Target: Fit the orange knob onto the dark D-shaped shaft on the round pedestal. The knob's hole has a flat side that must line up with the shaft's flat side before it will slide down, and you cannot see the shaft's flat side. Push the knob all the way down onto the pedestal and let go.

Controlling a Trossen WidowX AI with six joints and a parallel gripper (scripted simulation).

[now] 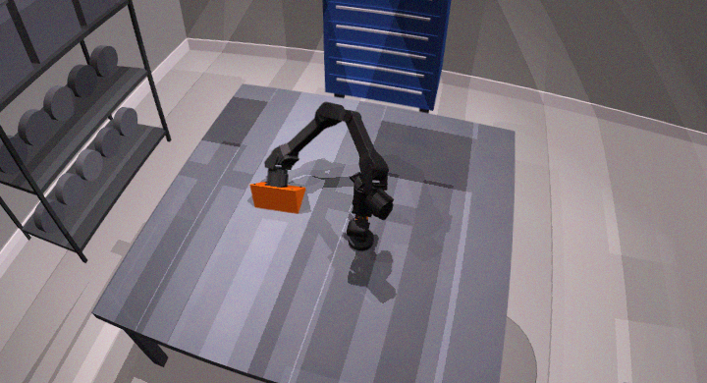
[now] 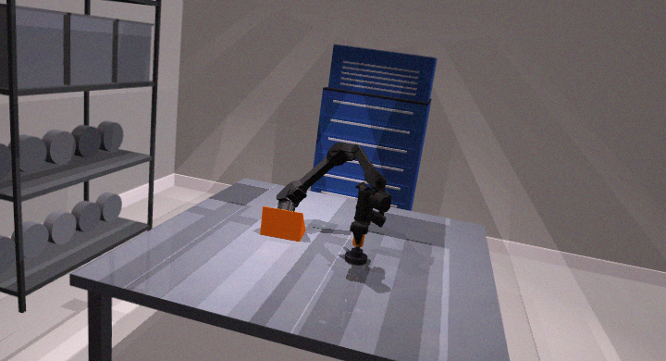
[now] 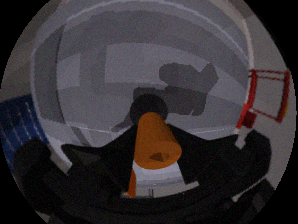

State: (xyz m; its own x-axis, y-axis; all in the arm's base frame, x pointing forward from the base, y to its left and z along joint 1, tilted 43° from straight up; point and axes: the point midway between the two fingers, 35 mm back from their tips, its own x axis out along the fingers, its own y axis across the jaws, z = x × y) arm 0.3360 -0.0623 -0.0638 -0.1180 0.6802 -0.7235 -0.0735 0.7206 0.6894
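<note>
Right now the orange knob is 20 mm above my gripper tip. Round my gripper tip: dark round pedestal (40 mm below).
</note>
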